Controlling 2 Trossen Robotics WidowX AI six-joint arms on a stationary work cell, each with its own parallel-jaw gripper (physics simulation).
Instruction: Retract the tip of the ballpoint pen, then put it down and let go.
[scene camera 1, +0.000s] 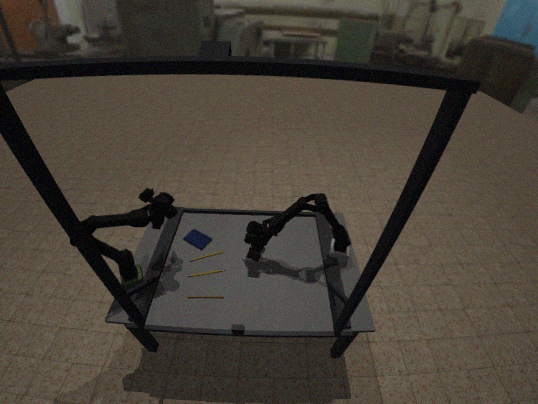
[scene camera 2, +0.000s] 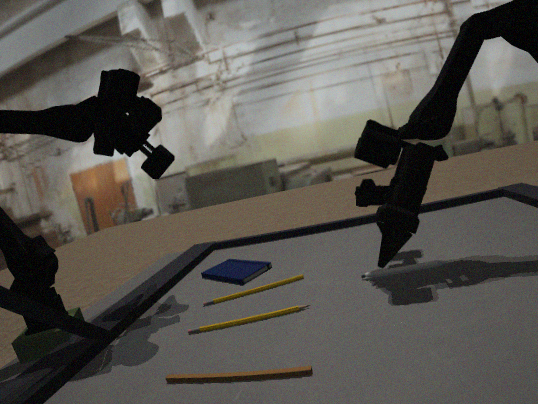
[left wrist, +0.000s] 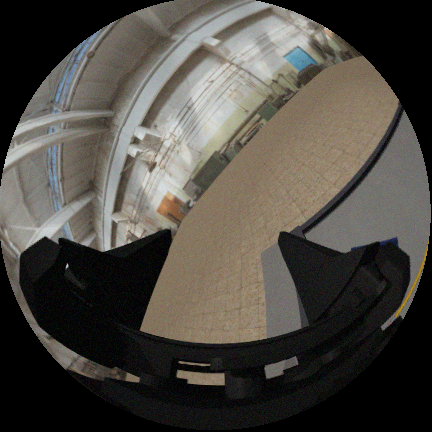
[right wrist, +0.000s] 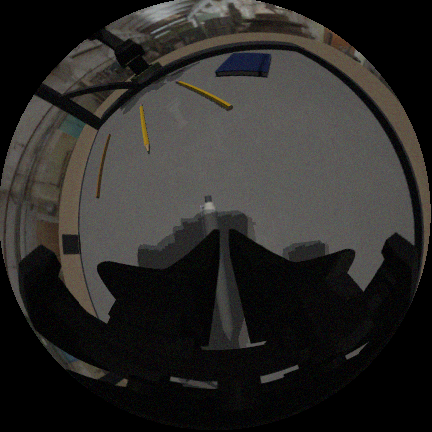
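Where they show: left gripper, fingertip midpoint: (scene camera 2: 145, 145) (left wrist: 226, 236); right gripper, fingertip midpoint: (scene camera 1: 248, 257) (scene camera 2: 380, 266) (right wrist: 223, 234); left arm's base, origin of the base link: (scene camera 1: 130, 274) (right wrist: 142, 70); right arm's base, origin of the base link: (scene camera 1: 340, 247).
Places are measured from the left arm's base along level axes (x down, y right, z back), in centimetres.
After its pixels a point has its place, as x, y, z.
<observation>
The ballpoint pen (scene camera 1: 245, 259) {3.0, 16.0, -55.6} (scene camera 2: 372, 275) {3.3, 16.1, -55.6} (right wrist: 209, 215) {2.9, 15.5, -56.0} is grey with a light collar and a dark end. It lies on the table right below my right gripper (scene camera 1: 253, 258) {2.7, 15.7, -57.8} (scene camera 2: 383, 265) {2.7, 15.7, -57.8} (right wrist: 224, 231) {2.7, 15.7, -57.8}, whose fingertips are close together. In the right wrist view the pen runs a little left of the narrow gap and passes beneath the fingers. It does not look gripped; the fingers hide much of it, and its writing tip cannot be made out. My left gripper (left wrist: 226, 236) {-28.3, -17.7, -25.9} is wide open and empty, raised by the table's far left corner.
A blue notebook (scene camera 1: 197, 239) {2.8, -8.9, -37.7} (scene camera 2: 236, 271) {2.8, -7.0, -37.8} (right wrist: 244, 64) {2.8, -6.5, -40.2}, two yellow pencils (scene camera 2: 255, 291) {3.7, 4.4, -38.5} (scene camera 2: 250, 320) {3.6, 14.4, -34.8} and an orange-brown stick (scene camera 1: 205, 297) {3.5, 26.5, -29.3} (scene camera 2: 240, 375) {3.3, 26.8, -30.2} (right wrist: 103, 166) {3.7, 26.7, -31.3} lie left of the pen in the scene views. A dark frame stands around the table (scene camera 1: 280, 312) {4.0, 49.6, -56.6}.
</observation>
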